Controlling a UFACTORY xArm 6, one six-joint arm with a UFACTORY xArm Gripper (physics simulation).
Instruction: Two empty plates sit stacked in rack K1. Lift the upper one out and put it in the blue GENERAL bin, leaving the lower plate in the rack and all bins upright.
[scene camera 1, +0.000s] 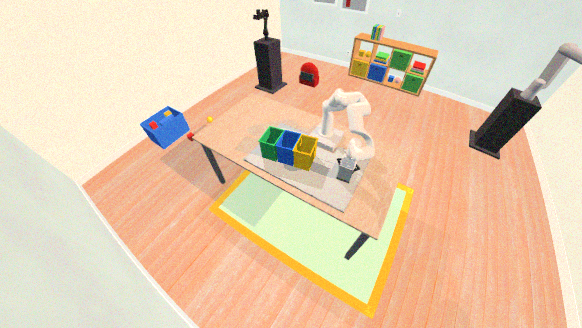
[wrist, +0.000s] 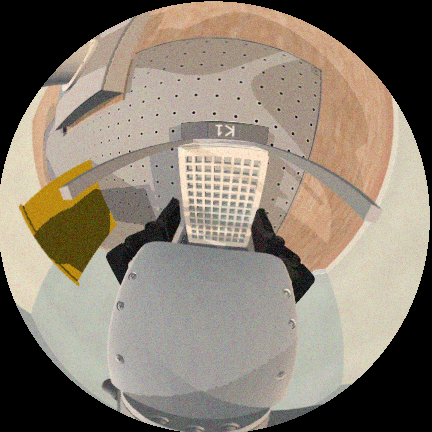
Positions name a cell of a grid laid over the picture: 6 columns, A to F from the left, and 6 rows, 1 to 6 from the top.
Labels:
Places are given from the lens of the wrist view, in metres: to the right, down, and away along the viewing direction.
my gripper (wrist: D3): 0.00, 0.00, 0.14
yellow bin (wrist: A4): -0.26, 0.03, 0.11

